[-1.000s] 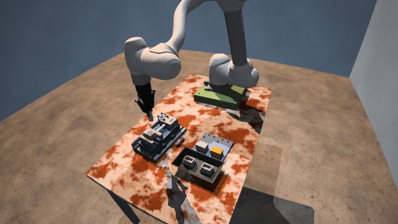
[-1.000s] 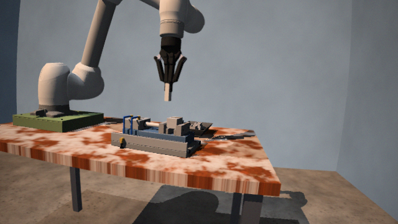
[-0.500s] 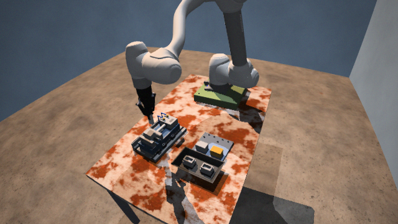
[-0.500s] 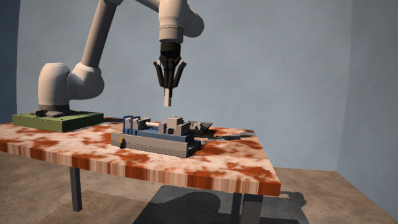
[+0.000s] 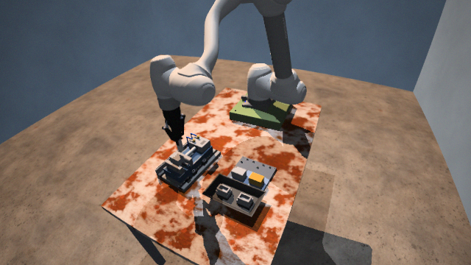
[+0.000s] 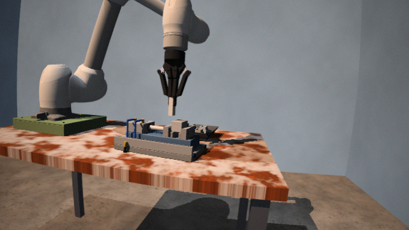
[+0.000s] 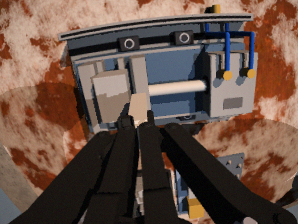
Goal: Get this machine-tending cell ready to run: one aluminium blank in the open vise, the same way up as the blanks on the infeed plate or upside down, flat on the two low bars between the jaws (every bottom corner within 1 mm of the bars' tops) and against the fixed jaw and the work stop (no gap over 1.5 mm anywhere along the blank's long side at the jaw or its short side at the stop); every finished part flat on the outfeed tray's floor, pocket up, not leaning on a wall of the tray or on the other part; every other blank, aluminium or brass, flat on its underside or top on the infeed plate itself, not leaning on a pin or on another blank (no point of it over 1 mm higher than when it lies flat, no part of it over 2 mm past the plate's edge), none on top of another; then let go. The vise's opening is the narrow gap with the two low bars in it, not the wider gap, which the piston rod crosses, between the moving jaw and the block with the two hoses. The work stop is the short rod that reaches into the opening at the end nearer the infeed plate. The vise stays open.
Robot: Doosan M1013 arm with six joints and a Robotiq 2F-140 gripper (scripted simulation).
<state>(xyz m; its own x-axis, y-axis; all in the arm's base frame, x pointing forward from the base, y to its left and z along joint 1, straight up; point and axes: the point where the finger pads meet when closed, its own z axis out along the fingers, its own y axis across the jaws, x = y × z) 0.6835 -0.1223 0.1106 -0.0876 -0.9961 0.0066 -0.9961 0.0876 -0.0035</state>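
Right now the piston rod is 50 mm behind my hand, 10 mm to the left of it and 90 mm below it. From my hand the other things lie so: infeed plate 110 mm behind, 320 mm to the left, 160 mm below; then vise 30 mm behind, 10 mm to the left, 130 mm below; then aluminium blank 70 mm behind, 270 mm to the left, 140 mm below.
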